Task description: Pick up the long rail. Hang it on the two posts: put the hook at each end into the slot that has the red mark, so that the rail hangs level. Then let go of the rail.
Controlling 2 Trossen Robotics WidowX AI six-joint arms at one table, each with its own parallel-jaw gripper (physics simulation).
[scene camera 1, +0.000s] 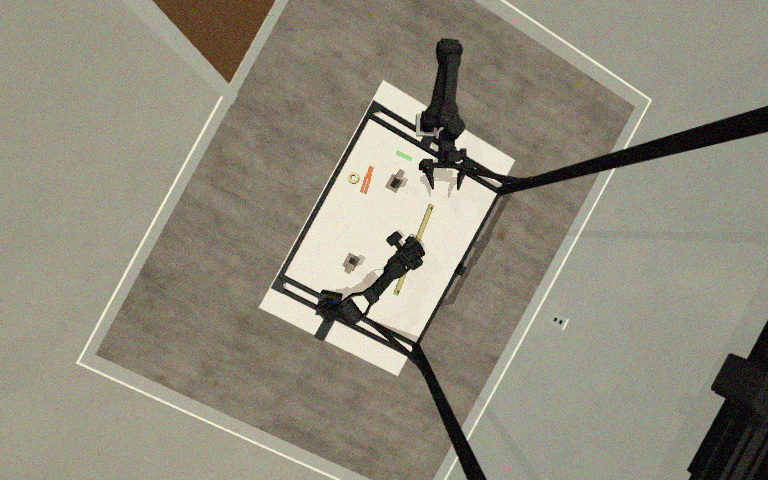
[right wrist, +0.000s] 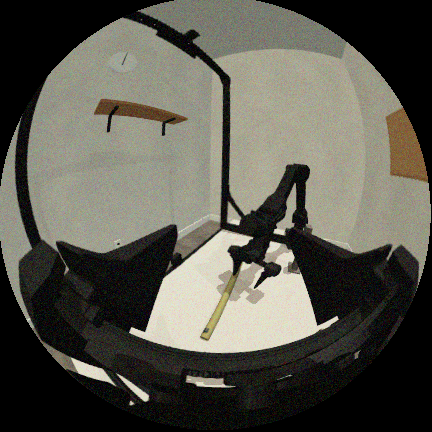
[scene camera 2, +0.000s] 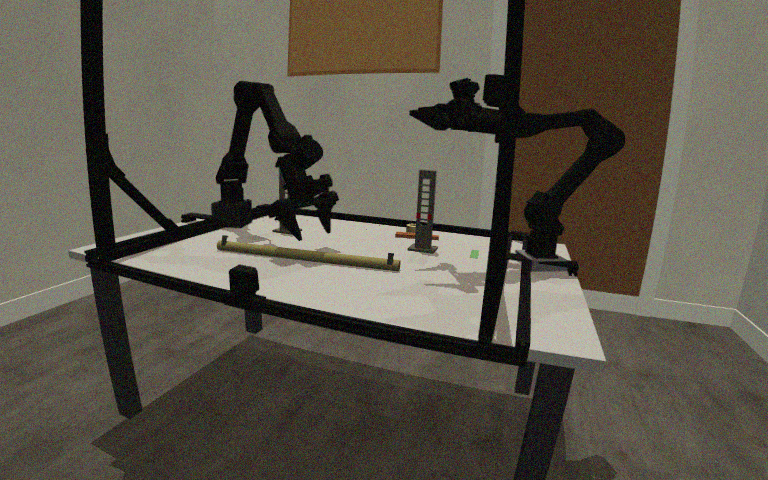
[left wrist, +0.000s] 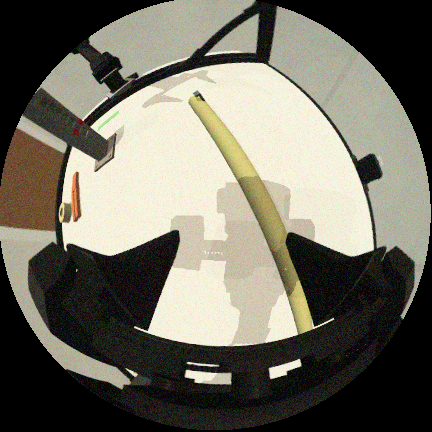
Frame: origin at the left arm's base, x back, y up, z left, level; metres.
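Where they show: left gripper, fingertip midpoint: (right wrist: 243,281) (scene camera 2: 315,236) (left wrist: 234,237); right gripper, fingertip midpoint: (scene camera 1: 445,189) (right wrist: 235,231) (scene camera 2: 413,111); left arm's base at its link origin: (scene camera 1: 328,306) (scene camera 2: 231,201); right arm's base at its link origin: (scene camera 1: 426,124) (scene camera 2: 541,254) (left wrist: 118,86).
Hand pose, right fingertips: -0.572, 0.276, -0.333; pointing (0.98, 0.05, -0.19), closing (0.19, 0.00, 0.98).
Things, the pixels of their top centre, and the offset from my right fingertips, as dx, dy, dz.
- long yellow rail at its top centre: (left wrist: 282,231) (scene camera 2: 302,243) (right wrist: 232,276) (scene camera 1: 414,250) +0.244, -0.310, -0.001
- orange piece at its top centre: (left wrist: 72,193) (scene camera 2: 417,234) (scene camera 1: 367,179) -0.033, -0.339, +0.285
- yellow ring at its top centre: (left wrist: 60,211) (scene camera 2: 414,225) (scene camera 1: 353,177) -0.025, -0.326, +0.350
- green strip at its top centre: (scene camera 2: 474,253) (left wrist: 106,120) (scene camera 1: 403,155) -0.185, -0.350, +0.138
The long yellow rail (scene camera 1: 424,223) (scene camera 2: 300,253) (left wrist: 263,206) (right wrist: 218,314) lies on the table, with a small dark hook near each end. Two grey slotted posts stand upright: one post (scene camera 1: 396,181) (scene camera 2: 425,195) (left wrist: 70,126) has red marks low on it; the other post (scene camera 1: 352,261) (scene camera 2: 282,186) is partly hidden behind the left arm in scene camera 2. My left gripper (scene camera 2: 314,234) (left wrist: 234,237) is open and empty above the rail, which passes near its right-hand finger in the left wrist view. My right gripper (scene camera 1: 445,188) is open and empty, raised high beyond the rail's end.
An orange piece (scene camera 1: 367,180) (scene camera 2: 416,235) (left wrist: 76,196) and a yellow ring (scene camera 1: 348,180) (left wrist: 60,212) lie beyond the posts. A green strip (scene camera 1: 403,155) (scene camera 2: 474,254) (left wrist: 108,120) lies near the right arm's side. A black frame (scene camera 2: 317,318) runs around the table.
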